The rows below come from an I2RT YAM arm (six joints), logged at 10 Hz.
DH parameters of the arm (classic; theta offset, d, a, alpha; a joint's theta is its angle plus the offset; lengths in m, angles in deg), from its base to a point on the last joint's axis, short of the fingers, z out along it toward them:
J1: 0 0.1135 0.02 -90
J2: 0 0 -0.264 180
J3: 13.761 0 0.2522 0
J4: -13.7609 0 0.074 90
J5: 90 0 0 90
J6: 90 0.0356 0 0
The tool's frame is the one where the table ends.
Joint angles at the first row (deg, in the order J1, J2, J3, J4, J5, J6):
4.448 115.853 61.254 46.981 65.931 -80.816
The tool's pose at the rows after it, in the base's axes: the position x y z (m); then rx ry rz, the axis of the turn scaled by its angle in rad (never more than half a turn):
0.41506 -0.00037 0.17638 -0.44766 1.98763 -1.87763
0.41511 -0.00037 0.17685 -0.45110 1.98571 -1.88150
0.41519 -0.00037 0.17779 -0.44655 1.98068 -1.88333
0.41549 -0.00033 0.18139 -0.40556 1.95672 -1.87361
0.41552 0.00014 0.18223 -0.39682 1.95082 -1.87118
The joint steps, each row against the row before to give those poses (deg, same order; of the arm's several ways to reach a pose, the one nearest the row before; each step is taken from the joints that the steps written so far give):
0.000 0.001 0.001 1.269 0.219 -0.590
0.000 0.000 -0.001 0.306 0.000 -0.481
0.000 -0.001 0.000 0.612 0.021 -0.372
0.000 -0.001 -0.001 2.338 -0.065 -0.021
0.065 0.001 0.000 0.547 0.022 -0.022

